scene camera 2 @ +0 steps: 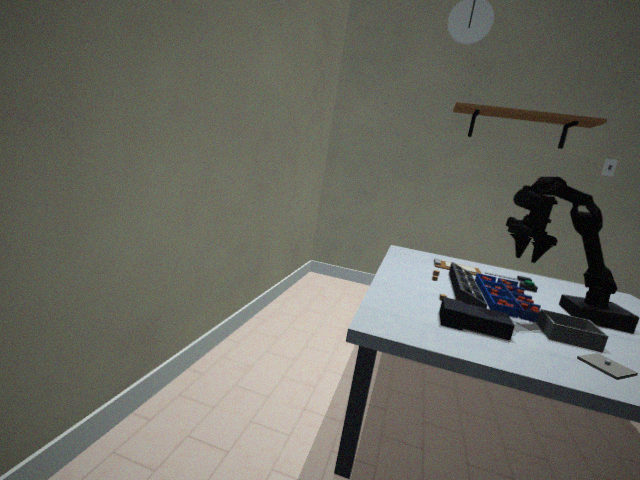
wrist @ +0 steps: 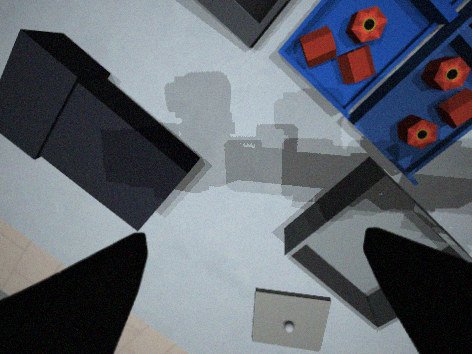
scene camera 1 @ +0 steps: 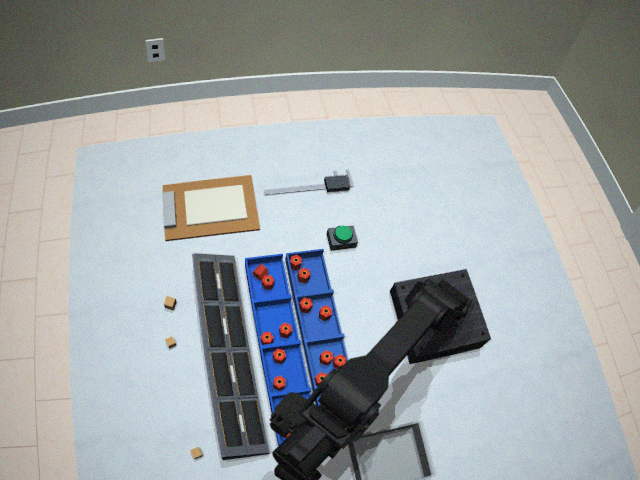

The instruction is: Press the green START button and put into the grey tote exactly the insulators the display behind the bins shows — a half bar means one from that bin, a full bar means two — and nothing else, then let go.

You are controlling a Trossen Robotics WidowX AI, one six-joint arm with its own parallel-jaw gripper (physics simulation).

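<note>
The green START button (scene camera 1: 342, 234) (scene camera 2: 527, 283) sits on a dark base beyond the bins. The display (scene camera 1: 214, 257) (wrist: 235, 25) lies behind the blue bins (scene camera 1: 271, 311) (wrist: 395, 50); its cells look dark with thin orange edges, and I can make out no half or full bars. Red-orange insulators (scene camera 1: 285, 329) (wrist: 367, 24) stand or lie in the bins; the arm hides the near bins in scene camera 1. The grey tote (scene camera 1: 423, 449) (scene camera 2: 573, 335) (wrist: 327, 200) shows no insulator in its visible part. My gripper (scene camera 2: 526, 258) (wrist: 256, 241) is open and empty, high above the table.
A black box (scene camera 2: 475, 317) (wrist: 110, 130) stands near the display's near end. A light plate with a knob (scene camera 2: 619, 369) (wrist: 272, 310) lies by the tote. Small wooden cubes (scene camera 1: 170, 302) lie behind the display. A clipboard (scene camera 1: 253, 206) and a caliper (scene camera 1: 337, 182) lie beyond the bins.
</note>
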